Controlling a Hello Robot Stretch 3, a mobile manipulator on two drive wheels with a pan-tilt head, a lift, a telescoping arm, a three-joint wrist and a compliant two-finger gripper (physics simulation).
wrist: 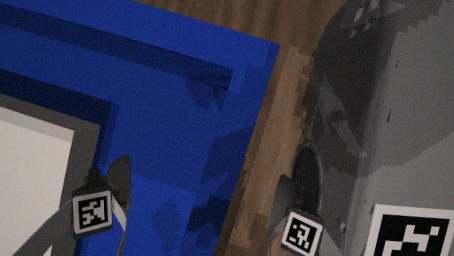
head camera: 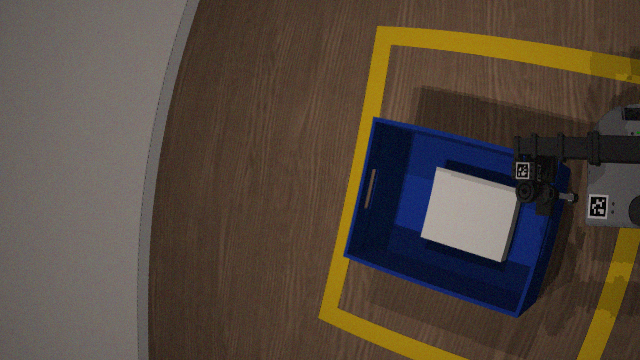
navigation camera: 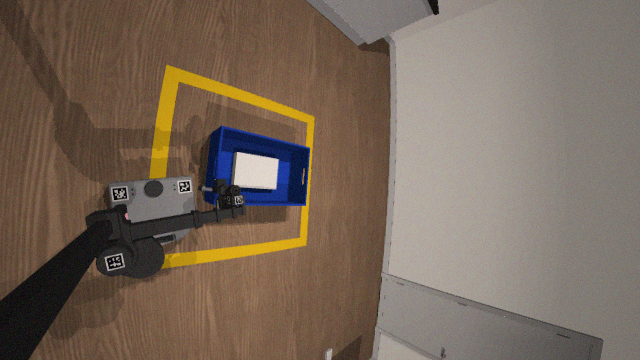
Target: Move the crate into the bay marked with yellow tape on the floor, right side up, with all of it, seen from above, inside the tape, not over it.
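Frame: origin at the robot's base, x ahead, y left, z up, level; centimetres.
Seen in the pictures: robot's base, origin of its link: (head camera: 639, 209) (navigation camera: 154, 187).
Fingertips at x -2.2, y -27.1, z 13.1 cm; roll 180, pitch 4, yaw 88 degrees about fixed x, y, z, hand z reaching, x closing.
Offsets run from my fingertips to a thing's top centre.
A blue open-topped crate @(dx +5.8, dy -30.5, dz +8.9 cm) (head camera: 407, 200) (navigation camera: 289, 170) (wrist: 155, 135) stands right side up in the bay outlined by yellow tape (head camera: 490, 44) (navigation camera: 235, 95). A white box @(dx +5.8, dy -30.4, dz -6.0 cm) (head camera: 470, 215) (navigation camera: 256, 171) (wrist: 30, 170) lies inside it. The crate's far end, with a handle slot, looks very close to the far tape strip; its rim covers part of that strip's inner side in the head view. My gripper (head camera: 547, 200) (navigation camera: 219, 189) (wrist: 203, 185) is open. Its fingers stand wide apart on either side of the crate's near end wall. Where the fingers reach down is partly hidden.
My base (head camera: 612, 180) (navigation camera: 155, 205) (wrist: 390, 120) stands over the near tape side, close to the crate's near end. A pale wall (head camera: 75, 150) (navigation camera: 500, 150) rises beyond the bay. Grey furniture (navigation camera: 480, 315) stands along it at the lower right of the navigation view.
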